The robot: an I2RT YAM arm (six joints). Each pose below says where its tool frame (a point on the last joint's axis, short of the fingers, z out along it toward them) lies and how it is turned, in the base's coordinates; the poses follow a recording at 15 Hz.
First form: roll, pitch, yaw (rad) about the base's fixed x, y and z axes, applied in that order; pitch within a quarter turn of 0, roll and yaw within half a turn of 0; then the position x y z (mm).
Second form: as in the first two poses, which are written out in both.
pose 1, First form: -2.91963 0.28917 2.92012 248.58 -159.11 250.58
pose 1, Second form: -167.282 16.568 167.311 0.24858 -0.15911 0.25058
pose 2, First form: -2.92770 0.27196 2.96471 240.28 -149.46 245.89
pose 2, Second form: -167.745 15.582 169.865 0.24028 -0.14946 0.24589
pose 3, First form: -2.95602 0.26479 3.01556 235.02 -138.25 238.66
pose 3, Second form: -169.367 15.171 172.779 0.23502 -0.13825 0.23866
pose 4, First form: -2.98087 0.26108 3.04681 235.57 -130.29 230.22
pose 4, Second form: -170.791 14.959 174.569 0.23557 -0.13029 0.23022
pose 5, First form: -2.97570 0.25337 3.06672 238.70 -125.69 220.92
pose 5, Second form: -170.495 14.517 175.710 0.23870 -0.12569 0.22092
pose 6, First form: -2.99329 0.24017 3.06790 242.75 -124.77 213.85
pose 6, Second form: -171.503 13.761 175.778 0.24275 -0.12477 0.21385
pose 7, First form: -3.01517 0.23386 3.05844 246.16 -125.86 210.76
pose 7, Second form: -172.757 13.399 175.236 0.24616 -0.12586 0.21076
